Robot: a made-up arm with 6 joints.
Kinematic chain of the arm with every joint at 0, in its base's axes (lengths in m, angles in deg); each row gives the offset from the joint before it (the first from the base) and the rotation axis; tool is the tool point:
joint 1: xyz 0 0 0.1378 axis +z
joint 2: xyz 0 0 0 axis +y
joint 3: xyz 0 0 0.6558 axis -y
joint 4: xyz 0 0 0 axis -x
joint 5: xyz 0.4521 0 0 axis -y
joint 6: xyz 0 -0.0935 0 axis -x
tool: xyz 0 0 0
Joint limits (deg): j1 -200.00..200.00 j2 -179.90..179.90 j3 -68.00..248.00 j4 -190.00..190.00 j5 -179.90..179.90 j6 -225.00..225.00
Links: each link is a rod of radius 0.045 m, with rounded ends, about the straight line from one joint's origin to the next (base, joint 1, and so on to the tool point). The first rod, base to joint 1, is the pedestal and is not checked.
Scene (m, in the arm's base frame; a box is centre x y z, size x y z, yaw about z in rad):
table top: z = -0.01
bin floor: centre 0.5 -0.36 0 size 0.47 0.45 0.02 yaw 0.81
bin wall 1: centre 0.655 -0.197 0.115 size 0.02 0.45 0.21 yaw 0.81
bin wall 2: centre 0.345 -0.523 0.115 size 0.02 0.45 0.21 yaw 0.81
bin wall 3: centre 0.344 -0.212 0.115 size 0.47 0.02 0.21 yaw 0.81
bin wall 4: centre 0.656 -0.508 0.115 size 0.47 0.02 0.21 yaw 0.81
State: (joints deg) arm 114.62 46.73 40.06 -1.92 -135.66 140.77
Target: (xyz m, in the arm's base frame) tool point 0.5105 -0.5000 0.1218
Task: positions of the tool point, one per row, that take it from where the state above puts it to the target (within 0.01 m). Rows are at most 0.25 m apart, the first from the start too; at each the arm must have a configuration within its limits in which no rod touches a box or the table.
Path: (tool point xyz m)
1: -0.0800 0.9143 0.5189
2: 0.1393 0.8924 0.5061
3: 0.3433 0.8183 0.4933
4: 0.5195 0.6981 0.4807
5: 0.6577 0.5410 0.4682
6: 0.7507 0.3583 0.4559
7: 0.7943 0.1626 0.4439
8: 0.7878 -0.0329 0.4322
9: 0.7339 -0.2156 0.4208
10: 0.6387 -0.3744 0.4099
11: 0.5105 -0.5000 0.3995
12: 0.5215 -0.5083 0.2582
13: 0.5105 -0.5000 0.1218

